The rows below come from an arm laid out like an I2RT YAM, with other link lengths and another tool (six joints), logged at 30 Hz.
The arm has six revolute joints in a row. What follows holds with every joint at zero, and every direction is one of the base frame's. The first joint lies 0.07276 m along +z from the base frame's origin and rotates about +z. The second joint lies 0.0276 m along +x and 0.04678 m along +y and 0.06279 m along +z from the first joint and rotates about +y. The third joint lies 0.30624 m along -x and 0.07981 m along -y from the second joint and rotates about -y. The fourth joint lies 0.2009 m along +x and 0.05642 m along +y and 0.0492 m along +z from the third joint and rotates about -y. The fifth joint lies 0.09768 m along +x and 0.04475 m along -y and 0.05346 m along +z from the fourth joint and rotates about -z. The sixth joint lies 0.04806 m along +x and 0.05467 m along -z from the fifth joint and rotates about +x. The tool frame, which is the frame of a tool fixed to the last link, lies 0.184 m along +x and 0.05 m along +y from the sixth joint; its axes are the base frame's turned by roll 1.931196, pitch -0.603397 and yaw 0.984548 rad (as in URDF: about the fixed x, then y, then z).
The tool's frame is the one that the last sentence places.
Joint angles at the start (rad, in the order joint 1, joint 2, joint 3, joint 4, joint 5, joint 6):
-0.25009, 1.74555, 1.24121, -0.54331, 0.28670, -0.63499
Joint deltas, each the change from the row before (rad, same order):
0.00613, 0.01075, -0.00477, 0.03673, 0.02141, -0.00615
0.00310, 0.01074, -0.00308, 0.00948, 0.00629, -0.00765
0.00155, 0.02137, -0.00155, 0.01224, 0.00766, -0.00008
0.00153, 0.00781, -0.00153, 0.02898, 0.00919, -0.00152
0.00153, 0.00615, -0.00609, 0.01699, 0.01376, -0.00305
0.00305, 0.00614, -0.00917, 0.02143, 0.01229, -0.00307
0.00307, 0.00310, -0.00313, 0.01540, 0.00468, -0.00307
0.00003, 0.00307, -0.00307, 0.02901, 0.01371, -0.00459
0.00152, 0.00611, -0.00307, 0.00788, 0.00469, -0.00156
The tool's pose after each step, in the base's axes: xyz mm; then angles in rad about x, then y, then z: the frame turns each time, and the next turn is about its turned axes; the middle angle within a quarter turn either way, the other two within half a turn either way. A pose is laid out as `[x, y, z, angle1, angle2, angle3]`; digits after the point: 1 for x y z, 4 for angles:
[402.1, -155.3, 80.2, 2.2503, 0.1689, -0.9643]
[402.8, -155.8, 76.3, 2.2448, 0.1682, -0.9751]
[404.2, -157.3, 69.1, 2.2422, 0.1590, -0.9831]
[411.1, -160.6, 69.9, 2.2270, 0.1677, -0.9687]
[412.6, -163.6, 68.1, 2.2128, 0.1654, -0.9663]
[414.5, -165.7, 66.0, 2.1996, 0.1659, -0.9639]
[417.6, -166.2, 66.1, 2.1918, 0.1722, -0.9602]
[423.3, -170.9, 68.7, 2.1706, 0.1790, -0.9434]
[423.9, -171.5, 66.4, 2.1669, 0.1775, -0.9459]

